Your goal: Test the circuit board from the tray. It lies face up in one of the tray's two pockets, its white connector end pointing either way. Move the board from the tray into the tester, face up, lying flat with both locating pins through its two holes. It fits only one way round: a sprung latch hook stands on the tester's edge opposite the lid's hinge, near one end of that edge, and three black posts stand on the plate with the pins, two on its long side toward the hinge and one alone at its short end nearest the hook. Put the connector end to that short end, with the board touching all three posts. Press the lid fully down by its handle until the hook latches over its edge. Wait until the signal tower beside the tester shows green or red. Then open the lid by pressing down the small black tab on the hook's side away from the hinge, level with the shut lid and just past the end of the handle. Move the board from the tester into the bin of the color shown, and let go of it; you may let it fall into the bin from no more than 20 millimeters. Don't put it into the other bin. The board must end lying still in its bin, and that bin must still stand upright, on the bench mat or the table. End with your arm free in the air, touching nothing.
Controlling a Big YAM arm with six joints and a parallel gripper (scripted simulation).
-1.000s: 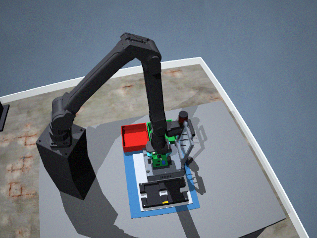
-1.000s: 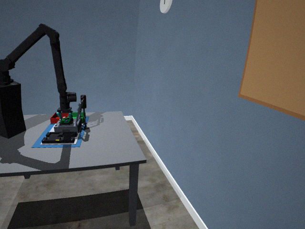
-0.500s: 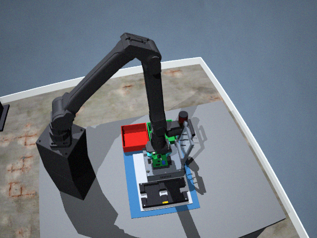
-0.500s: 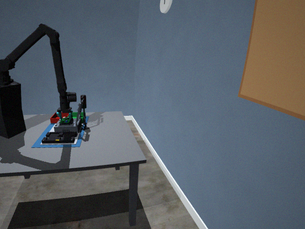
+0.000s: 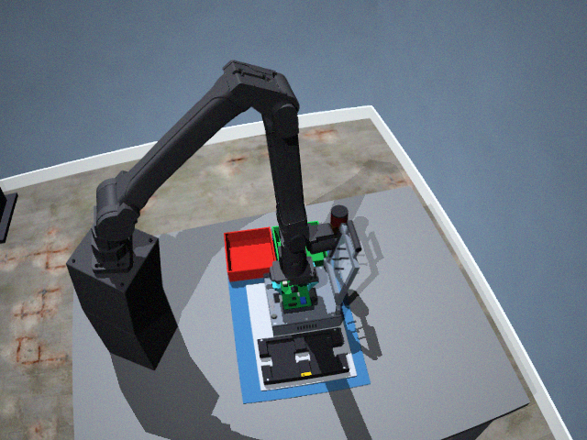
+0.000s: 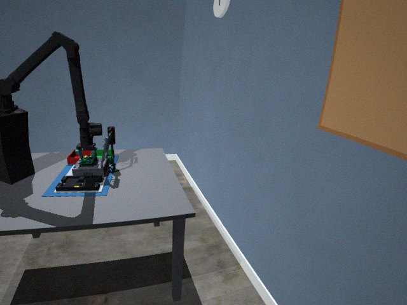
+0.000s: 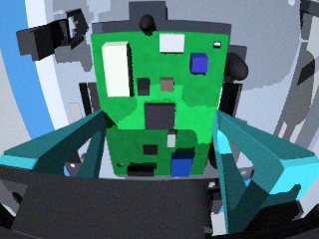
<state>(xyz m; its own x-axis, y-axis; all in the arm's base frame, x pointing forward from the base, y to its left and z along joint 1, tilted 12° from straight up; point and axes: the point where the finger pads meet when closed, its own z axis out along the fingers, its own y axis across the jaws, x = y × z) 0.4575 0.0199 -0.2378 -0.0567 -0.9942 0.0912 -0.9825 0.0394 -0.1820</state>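
Right now the green circuit board is right at my hand. From my hand the other things lie so: black latch hook 60 mm behind, 60 mm to the left; then clear lid 130 mm ahead, 10 mm to the right, 100 mm above; then green bin 60 mm ahead, 200 mm to the left, 70 mm below.
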